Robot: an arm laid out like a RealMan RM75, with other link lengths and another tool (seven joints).
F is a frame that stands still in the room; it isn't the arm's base.
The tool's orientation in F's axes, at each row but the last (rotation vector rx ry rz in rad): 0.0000, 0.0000, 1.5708; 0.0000, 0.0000, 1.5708; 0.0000, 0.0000, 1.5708; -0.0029, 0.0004, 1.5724; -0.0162, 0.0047, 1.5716; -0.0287, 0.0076, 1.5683; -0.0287, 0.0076, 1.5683; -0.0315, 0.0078, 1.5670
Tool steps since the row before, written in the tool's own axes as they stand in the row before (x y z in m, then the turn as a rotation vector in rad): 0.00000, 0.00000, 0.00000, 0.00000, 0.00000, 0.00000; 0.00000, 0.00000, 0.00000, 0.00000, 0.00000, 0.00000; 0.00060, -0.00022, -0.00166, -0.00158, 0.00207, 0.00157; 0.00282, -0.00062, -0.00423, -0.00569, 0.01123, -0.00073; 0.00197, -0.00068, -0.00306, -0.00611, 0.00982, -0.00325; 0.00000, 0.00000, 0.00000, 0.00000, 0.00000, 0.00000; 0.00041, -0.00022, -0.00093, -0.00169, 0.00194, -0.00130; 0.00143, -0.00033, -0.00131, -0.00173, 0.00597, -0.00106
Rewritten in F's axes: 0.00000, 0.00000, 0.00000, 0.00000, 0.00000, 0.00000; 0.00000, 0.00000, 0.00000, 0.00000, 0.00000, 0.00000; 0.00022, 0.00060, -0.00166, -0.00207, -0.00158, 0.00157; 0.00062, 0.00281, -0.00423, -0.01122, -0.00571, -0.00074; 0.00070, 0.00193, -0.00308, -0.00979, -0.00616, -0.00324; 0.00000, 0.00000, 0.00000, 0.00000, 0.00000, 0.00000; 0.00023, 0.00039, -0.00094, -0.00193, -0.00172, -0.00129; 0.00036, 0.00140, -0.00134, -0.00596, -0.00174, -0.00111
